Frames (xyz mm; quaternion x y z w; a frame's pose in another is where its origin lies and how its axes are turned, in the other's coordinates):
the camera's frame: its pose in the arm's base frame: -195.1 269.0 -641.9 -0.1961 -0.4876 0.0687 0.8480
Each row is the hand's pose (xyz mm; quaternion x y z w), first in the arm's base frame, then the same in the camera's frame.
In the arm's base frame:
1: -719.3 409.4 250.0 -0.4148 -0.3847 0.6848 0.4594
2: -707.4 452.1 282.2 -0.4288 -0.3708 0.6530 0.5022
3: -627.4 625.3 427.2 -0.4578 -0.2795 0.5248 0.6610
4: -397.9 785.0 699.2 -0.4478 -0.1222 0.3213 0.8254
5: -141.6 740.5 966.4 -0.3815 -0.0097 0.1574 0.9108
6: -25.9 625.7 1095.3 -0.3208 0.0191 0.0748 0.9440
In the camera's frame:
1: 486.7 -267.3 884.1 0.0458 -0.2080 0.6759 0.7055
2: 531.8 -240.2 899.7 0.0278 -0.1682 0.6556 0.7356
3: 742.3 -133.9 942.3 -0.0219 0.0138 0.5680 0.8226
4: 1127.2 -79.6 910.5 -0.0696 0.2666 0.4101 0.8694
5: 1459.3 -207.8 799.4 -0.0688 0.4312 0.2550 0.8627
6: 1586.7 -355.6 727.8 -0.0491 0.4839 0.1587 0.8592

